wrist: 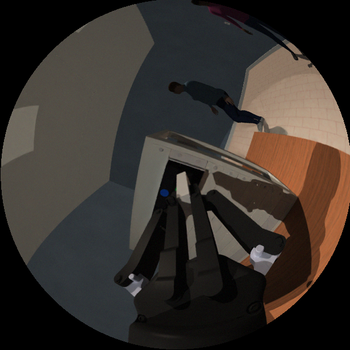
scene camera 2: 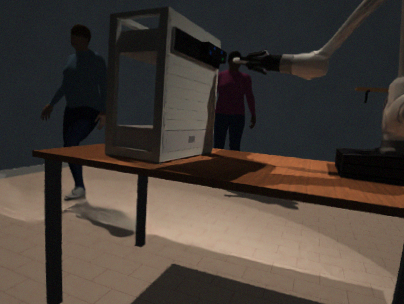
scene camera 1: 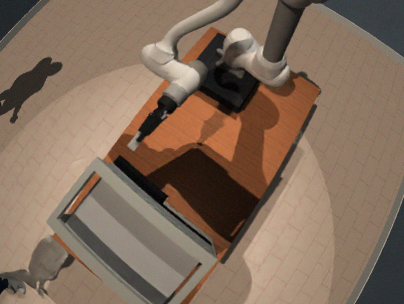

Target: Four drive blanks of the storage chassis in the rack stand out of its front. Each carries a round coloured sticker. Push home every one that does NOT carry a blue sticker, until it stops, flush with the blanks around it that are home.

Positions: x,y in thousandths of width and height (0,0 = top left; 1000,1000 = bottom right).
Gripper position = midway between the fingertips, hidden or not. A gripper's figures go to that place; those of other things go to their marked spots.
Scene:
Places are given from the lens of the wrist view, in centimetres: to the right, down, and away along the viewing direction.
my gripper (wrist: 527,516): 1, 1, 21
grey rack (wrist: 764,579): 30, 9, 32

